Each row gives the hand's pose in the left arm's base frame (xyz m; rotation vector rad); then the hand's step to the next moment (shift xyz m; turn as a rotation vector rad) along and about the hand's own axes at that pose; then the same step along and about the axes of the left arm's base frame.
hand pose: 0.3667 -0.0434 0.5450 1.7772 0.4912 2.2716
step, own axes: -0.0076 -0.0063 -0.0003 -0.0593 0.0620 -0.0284
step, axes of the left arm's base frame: 0.0014 0.0030 -0.0093 -0.0106 -0.0825 -0.0352
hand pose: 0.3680 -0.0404 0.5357 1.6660 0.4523 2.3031
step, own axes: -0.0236 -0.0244 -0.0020 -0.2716 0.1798 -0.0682
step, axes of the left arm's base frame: 0.0061 0.0130 -0.0308 0.0132 -0.2766 -0.1846
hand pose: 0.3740 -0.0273 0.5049 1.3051 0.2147 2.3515
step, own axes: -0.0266 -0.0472 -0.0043 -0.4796 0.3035 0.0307
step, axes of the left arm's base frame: 0.0228 0.0305 -0.0388 0.1540 -0.4873 -0.2487
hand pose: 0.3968 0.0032 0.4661 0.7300 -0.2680 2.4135
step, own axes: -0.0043 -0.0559 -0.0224 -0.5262 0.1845 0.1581
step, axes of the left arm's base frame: 0.0265 0.0505 -0.0199 0.3122 -0.4589 -0.1669
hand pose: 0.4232 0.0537 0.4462 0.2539 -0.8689 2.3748
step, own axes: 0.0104 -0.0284 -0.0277 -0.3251 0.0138 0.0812
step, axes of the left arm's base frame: 0.0090 0.0399 -0.0025 0.2524 -0.2117 -0.0630
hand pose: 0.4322 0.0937 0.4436 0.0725 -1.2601 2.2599
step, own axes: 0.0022 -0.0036 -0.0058 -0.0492 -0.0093 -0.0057
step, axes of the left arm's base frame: 0.0011 0.0071 0.0002 0.0475 -0.0129 -0.0108
